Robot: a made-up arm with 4 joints. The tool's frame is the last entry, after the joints. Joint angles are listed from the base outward. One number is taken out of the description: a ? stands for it. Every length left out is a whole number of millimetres.
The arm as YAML. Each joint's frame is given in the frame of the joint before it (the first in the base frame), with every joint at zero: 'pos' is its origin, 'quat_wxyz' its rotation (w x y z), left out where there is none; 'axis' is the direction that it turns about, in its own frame. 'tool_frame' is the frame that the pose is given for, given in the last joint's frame.
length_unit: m
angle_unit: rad
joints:
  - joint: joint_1
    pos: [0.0, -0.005, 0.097]
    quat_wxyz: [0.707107, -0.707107, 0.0, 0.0]
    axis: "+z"
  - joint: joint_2
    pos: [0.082, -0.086, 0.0]
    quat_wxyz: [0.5, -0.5, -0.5, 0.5]
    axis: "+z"
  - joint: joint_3
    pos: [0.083, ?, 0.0]
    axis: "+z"
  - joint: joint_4
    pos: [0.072, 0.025, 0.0]
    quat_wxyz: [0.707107, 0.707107, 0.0, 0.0]
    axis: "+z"
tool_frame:
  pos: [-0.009, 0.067, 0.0]
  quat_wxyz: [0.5, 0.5, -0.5, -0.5]
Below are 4 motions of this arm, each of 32 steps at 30 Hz.
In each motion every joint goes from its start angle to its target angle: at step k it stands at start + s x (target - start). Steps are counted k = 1, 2, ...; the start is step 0. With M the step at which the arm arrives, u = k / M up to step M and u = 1 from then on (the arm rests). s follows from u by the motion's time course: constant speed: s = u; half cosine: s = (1 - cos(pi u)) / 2; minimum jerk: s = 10 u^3 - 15 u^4 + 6 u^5.
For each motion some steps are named. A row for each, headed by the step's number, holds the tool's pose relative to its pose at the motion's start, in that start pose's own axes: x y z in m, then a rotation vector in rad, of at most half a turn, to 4 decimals.
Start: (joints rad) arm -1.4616 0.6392 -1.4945 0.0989
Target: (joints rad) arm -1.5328 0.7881 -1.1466 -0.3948
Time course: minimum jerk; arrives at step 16
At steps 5, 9, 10, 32:
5: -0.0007 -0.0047 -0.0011 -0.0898 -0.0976 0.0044
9: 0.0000 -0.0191 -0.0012 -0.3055 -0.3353 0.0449
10: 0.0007 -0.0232 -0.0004 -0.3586 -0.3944 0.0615
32: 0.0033 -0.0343 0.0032 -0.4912 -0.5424 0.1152

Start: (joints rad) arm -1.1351 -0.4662 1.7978 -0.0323
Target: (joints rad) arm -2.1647 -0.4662 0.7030 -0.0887
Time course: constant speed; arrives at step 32
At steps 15, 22, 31, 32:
15: 0.0114 0.0263 -0.0034 0.4833 -0.2576 -0.4518
22: 0.0252 0.0336 0.0026 0.6899 -0.4541 -0.6287
31: 0.0448 0.0340 0.0178 0.9249 -0.7727 -0.8078
32: 0.0468 0.0334 0.0199 0.9483 -0.8124 -0.8237

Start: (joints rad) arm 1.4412 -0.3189 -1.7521 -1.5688
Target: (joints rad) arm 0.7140 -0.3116 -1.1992 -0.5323
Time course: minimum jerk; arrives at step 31
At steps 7, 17, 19, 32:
7: 0.0004 -0.0027 0.0077 0.0495 0.1092 0.0468
17: 0.0249 -0.0243 0.0376 0.2960 0.7392 0.4435
19: 0.0339 -0.0276 0.0392 0.3310 0.8594 0.5540
32: 0.0593 -0.0293 0.0365 0.3786 1.1232 0.8697

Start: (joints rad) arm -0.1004 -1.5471 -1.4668 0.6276
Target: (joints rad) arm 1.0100 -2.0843 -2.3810 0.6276
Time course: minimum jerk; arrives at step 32
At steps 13, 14, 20, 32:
13: 0.0311 0.0098 0.0156 0.3575 -0.3657 0.3095
14: 0.0357 0.0119 0.0205 0.4061 -0.4270 0.3749
20: 0.0532 0.0255 0.0613 0.6117 -0.7755 0.8469
32: 0.0497 0.0358 0.1015 0.6449 -0.9954 1.3055

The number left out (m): 0.029
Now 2 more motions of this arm.
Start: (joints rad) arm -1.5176 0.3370 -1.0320 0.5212
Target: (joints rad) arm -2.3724 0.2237 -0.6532 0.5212
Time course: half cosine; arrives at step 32
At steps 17, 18, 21, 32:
17: 0.0020 0.0070 0.0134 -0.2604 -0.3817 0.1661
18: 0.0019 0.0078 0.0146 -0.2816 -0.4174 0.1788
21: 0.0011 0.0102 0.0179 -0.3402 -0.5208 0.2132
32: -0.0016 0.0150 0.0240 -0.4436 -0.7252 0.2723

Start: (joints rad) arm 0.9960 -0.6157 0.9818 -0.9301
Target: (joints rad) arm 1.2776 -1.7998 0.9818 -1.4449
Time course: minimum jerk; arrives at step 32
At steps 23, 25, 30, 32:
23: 0.0811 0.1668 0.0493 0.3789 -0.1540 -0.9394
25: 0.0938 0.1741 0.0542 0.3802 -0.1590 -1.0209
30: 0.1083 0.1806 0.0591 0.3768 -0.1631 -1.1097
32: 0.1088 0.1808 0.0593 0.3766 -0.1632 -1.1124

